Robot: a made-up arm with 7 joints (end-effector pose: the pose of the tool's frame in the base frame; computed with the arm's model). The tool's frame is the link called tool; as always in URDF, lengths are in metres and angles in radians.
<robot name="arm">
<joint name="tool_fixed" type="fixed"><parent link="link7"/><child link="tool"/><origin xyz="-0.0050 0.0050 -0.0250" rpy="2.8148 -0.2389 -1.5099"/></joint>
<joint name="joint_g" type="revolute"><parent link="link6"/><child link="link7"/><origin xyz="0.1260 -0.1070 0.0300" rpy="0.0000 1.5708 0.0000"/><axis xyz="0 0 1"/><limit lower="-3.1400" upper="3.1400"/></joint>
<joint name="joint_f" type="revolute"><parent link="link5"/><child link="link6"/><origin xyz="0.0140 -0.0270 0.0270" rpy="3.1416 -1.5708 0.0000"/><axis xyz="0 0 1"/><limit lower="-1.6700" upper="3.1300"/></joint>
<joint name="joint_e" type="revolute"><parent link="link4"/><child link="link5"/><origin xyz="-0.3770 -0.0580 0.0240" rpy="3.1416 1.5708 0.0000"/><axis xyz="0 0 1"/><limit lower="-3.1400" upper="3.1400"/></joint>
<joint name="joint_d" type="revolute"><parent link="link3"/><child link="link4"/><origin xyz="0.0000 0.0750 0.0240" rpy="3.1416 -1.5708 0.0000"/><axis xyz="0 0 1"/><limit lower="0.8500" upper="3.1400"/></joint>
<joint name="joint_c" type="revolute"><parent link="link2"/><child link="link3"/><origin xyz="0.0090 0.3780 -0.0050" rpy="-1.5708 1.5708 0.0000"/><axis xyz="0 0 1"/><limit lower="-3.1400" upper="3.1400"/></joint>
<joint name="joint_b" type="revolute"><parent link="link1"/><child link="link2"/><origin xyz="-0.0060 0.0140 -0.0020" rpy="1.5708 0.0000 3.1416"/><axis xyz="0 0 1"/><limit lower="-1.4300" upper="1.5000"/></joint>
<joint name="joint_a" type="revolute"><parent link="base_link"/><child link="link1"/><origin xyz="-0.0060 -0.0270 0.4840"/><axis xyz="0 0 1"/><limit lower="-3.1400" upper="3.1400"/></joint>
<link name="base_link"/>
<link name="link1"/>
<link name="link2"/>
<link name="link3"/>
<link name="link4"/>
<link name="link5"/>
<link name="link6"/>
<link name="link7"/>
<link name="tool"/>
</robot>
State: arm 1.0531 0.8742 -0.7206 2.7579 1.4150 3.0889 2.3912
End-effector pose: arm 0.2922 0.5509 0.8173 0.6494 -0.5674 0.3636 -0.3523
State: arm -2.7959 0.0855 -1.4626 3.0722 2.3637 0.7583 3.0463
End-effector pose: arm -0.0364 -0.0243 1.4446 0.1437 -0.5931 0.7555 0.2383
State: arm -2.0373 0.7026 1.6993 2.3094 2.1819 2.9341 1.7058
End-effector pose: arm -0.0185 -0.4710 1.1352 0.8528 0.3411 0.2908 0.2678
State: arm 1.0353 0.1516 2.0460 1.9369 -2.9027 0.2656 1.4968
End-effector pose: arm -0.5432 0.1365 1.0944 0.0094 -0.6553 0.6587 -0.3697
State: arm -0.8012 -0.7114 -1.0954 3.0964 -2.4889 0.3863 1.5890
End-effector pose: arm -0.5078 0.3478 1.1966 0.5561 0.7406 0.1490 0.3465
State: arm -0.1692 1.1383 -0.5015 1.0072 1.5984 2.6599 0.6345
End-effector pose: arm 0.4316 -0.1822 0.2027 0.0795 0.5841 0.7655 -0.2579
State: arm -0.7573 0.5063 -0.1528 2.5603 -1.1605 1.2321 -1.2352
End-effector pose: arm 0.4155 -0.6138 1.0444 0.5931 -0.6948 0.4002 0.0728
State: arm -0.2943 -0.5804 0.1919 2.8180 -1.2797 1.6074 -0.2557
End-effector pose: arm -0.2731 -0.0251 1.3572 0.4859 -0.5158 -0.4277 -0.5611
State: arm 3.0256 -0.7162 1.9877 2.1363 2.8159 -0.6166 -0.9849
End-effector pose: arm 0.4145 -0.5456 0.8691 0.2142 -0.0382 -0.4849 -0.8471
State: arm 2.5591 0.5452 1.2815 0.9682 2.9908 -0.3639 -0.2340
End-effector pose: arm -0.4106 -0.2409 0.4728 0.7829 -0.4351 0.2079 0.3931
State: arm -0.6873 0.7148 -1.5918 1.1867 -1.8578 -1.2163 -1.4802
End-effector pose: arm -0.0921 -0.4513 0.6516 0.5007 -0.3933 0.0791 0.7670
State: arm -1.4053 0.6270 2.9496 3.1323 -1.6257 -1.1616 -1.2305
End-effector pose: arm -0.0014 -0.3949 1.1453 0.2834 0.5243 0.5194 0.6124
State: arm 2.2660 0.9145 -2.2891 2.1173 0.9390 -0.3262 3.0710
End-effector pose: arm -0.0926 0.4280 1.2204 0.2452 0.9227 0.2972 0.0131
